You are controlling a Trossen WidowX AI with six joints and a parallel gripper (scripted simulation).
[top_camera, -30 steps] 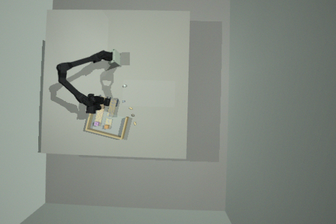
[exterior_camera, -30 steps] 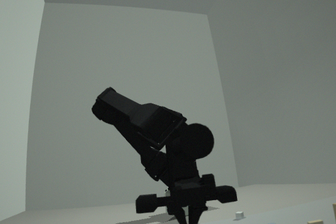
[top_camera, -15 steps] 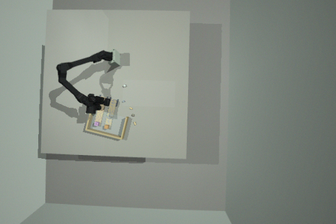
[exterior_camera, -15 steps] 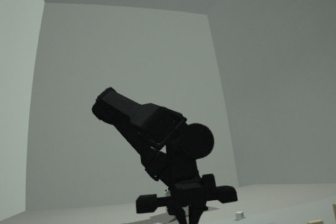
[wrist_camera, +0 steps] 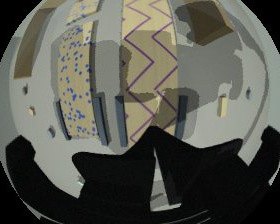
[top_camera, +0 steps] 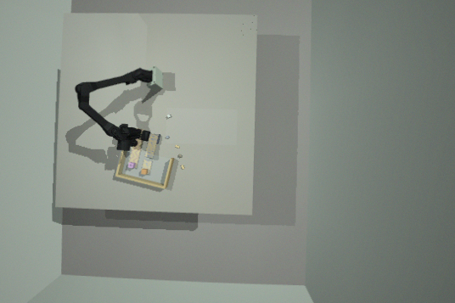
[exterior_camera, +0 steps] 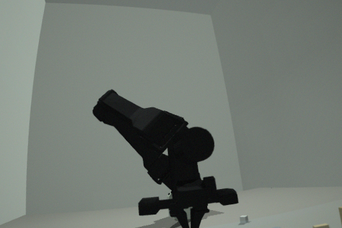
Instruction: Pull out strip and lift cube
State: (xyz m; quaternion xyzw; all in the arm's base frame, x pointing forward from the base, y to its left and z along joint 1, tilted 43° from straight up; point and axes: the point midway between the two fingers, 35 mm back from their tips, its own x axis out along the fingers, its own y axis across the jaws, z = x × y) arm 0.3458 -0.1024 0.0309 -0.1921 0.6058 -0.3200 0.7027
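Right now my gripper tip is 21 cm short of the purple labelled cube, 4 cm to the left of it and 1 cm below it. Also, from my gripper tip: blue-dotted strip (8 cm ahead, 8 cm to the left).
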